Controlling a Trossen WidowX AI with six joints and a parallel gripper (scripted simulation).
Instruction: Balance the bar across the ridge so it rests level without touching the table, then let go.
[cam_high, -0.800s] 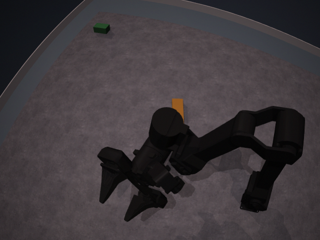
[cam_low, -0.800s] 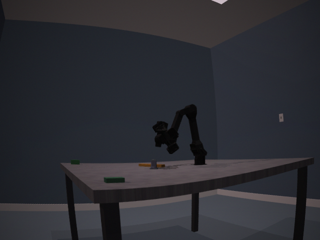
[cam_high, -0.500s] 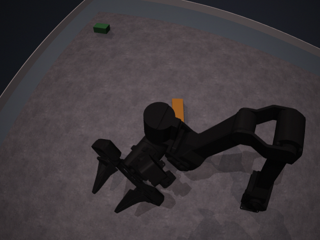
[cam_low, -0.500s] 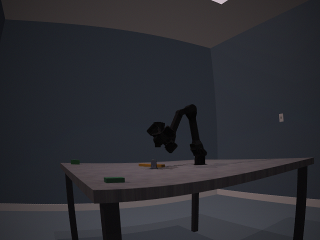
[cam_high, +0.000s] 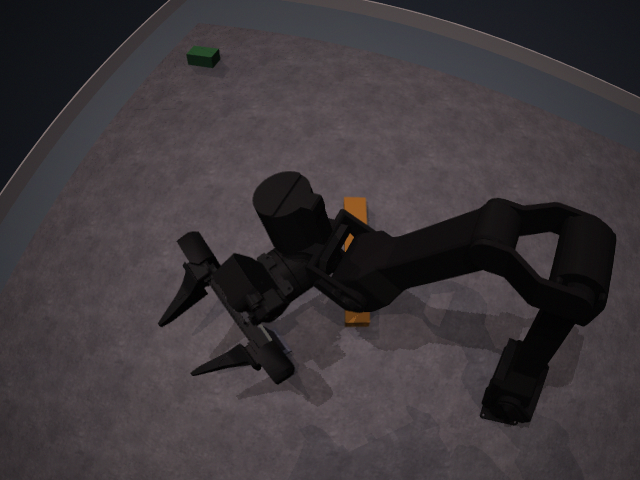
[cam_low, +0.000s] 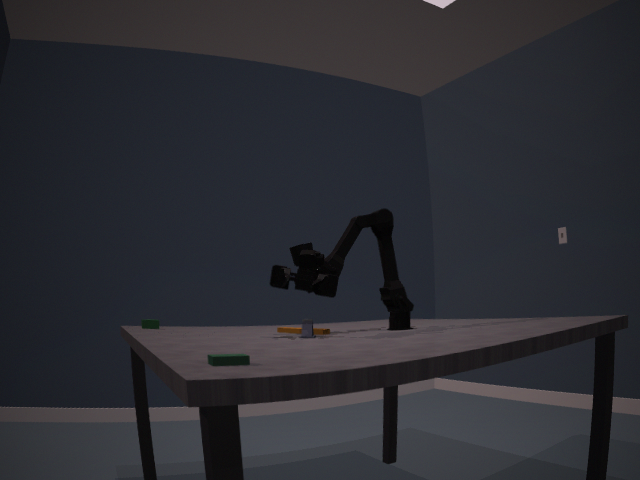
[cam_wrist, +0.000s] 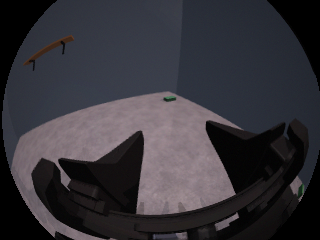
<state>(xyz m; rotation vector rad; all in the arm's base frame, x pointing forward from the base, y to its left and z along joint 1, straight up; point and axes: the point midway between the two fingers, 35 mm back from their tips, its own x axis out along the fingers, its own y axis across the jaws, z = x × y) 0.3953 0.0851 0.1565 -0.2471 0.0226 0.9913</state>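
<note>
Now: gripper tip 13 cm past the orange bar, 26 cm to the left of it and 14 cm above it. From my gripper tip the other things lie so: flat green block (33 cm ahead, 39 cm to the left, 14 cm below).
</note>
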